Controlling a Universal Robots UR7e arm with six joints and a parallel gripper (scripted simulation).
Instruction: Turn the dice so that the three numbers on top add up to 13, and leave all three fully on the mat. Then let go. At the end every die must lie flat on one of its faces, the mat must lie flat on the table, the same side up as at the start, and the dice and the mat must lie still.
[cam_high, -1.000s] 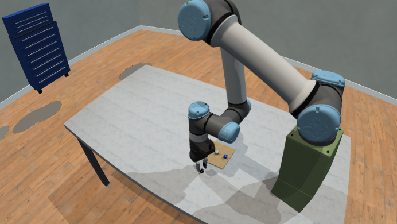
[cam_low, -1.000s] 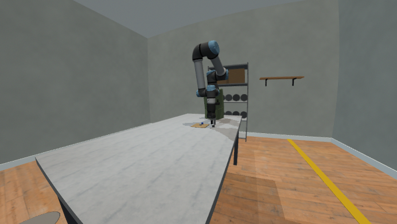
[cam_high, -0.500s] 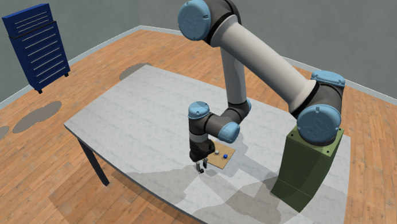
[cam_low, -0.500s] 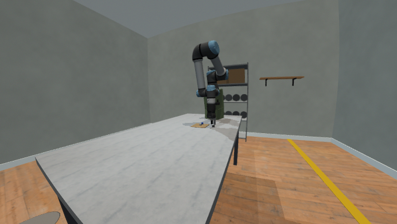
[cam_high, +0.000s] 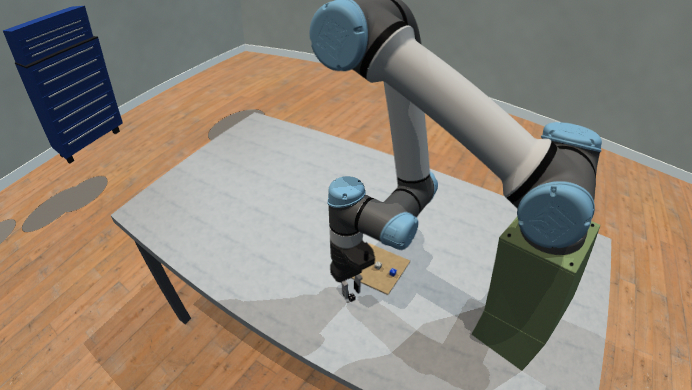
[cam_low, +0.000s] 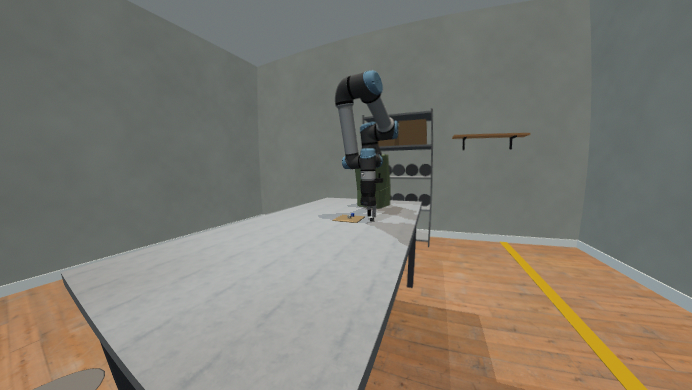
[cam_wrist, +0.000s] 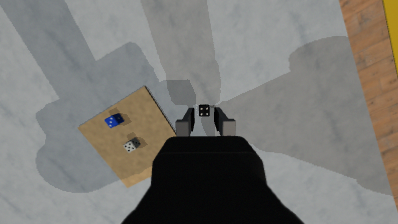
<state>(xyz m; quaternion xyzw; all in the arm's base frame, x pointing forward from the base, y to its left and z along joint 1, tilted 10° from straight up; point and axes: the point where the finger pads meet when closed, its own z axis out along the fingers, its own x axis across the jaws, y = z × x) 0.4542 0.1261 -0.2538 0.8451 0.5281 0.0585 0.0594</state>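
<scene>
Right now the black die is 3 cm below my hand. Also, from my hand: blue die: 5 cm behind, 13 cm to the right, 3 cm below; then tan mat: 1 cm behind, 13 cm to the right, 4 cm below; then white die: 1 cm behind, 13 cm to the right, 3 cm below.
</scene>
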